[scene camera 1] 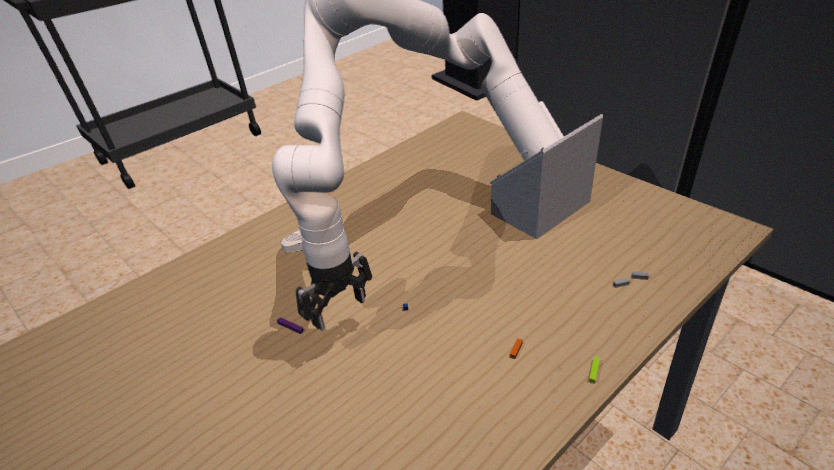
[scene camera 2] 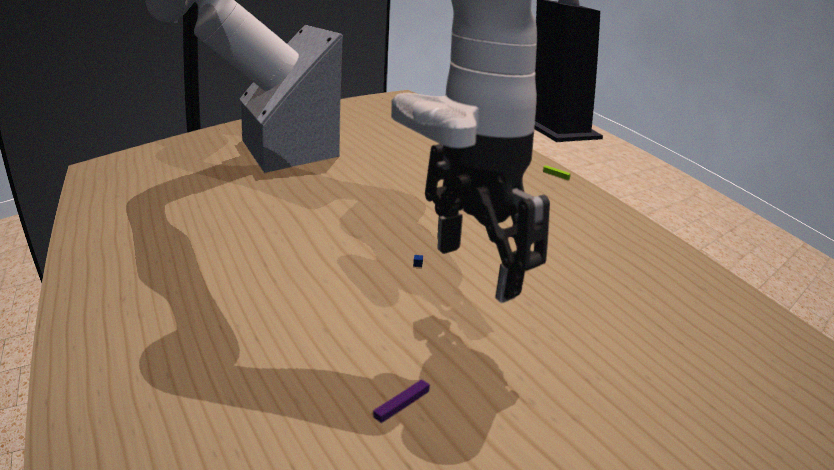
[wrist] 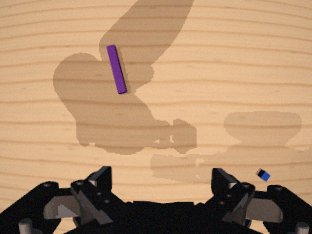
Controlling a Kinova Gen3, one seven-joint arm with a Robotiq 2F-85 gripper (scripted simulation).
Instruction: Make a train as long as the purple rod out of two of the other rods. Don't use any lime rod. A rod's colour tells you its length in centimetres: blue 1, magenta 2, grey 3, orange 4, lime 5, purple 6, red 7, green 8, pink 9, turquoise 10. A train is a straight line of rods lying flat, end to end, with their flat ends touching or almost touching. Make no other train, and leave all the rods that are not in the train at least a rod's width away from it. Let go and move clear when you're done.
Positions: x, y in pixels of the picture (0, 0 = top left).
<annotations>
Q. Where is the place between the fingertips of my gripper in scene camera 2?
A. At 476, 273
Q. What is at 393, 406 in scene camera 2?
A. A purple rod.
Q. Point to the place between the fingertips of my gripper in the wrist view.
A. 161, 178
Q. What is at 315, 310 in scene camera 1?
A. My gripper.
</annotations>
